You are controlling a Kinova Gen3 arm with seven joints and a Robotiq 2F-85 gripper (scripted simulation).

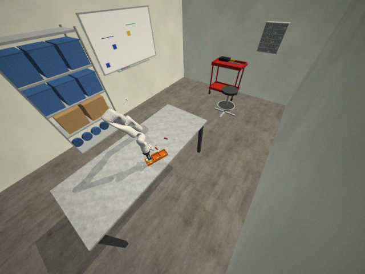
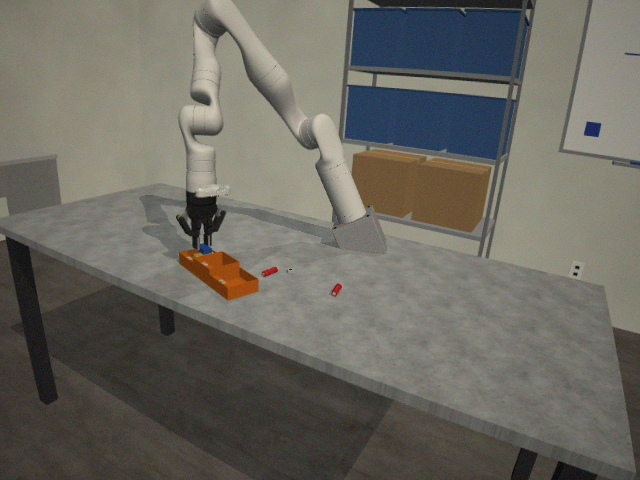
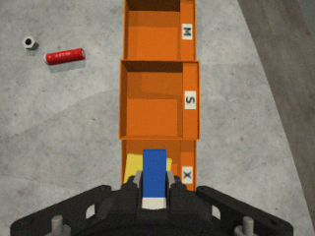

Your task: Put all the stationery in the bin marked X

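Right now my hand is 20 mm above the white eraser and 10 mm to the left of it. Also, from my hand: orange bins 70 mm to the left, 40 mm below, 40 mm ahead; grey sharpener-like piece 50 mm below; yellow block 40 mm below, 10 mm behind.
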